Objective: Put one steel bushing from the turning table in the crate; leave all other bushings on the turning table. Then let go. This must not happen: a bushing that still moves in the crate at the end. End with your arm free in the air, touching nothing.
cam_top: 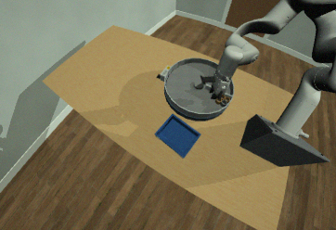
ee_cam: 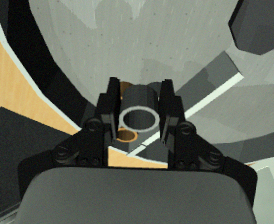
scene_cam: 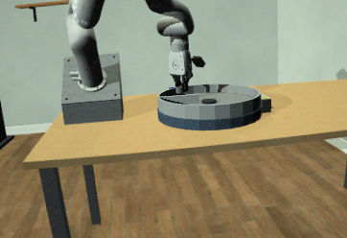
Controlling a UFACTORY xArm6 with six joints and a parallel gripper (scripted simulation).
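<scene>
Now: the blue crate 28 cm to the left of my hand, 9 cm below it and 5 cm ahead of it. The rest, counted from my hand: round grey turning table: 11 cm ahead, 7 cm below, 5 cm to the right.
</scene>
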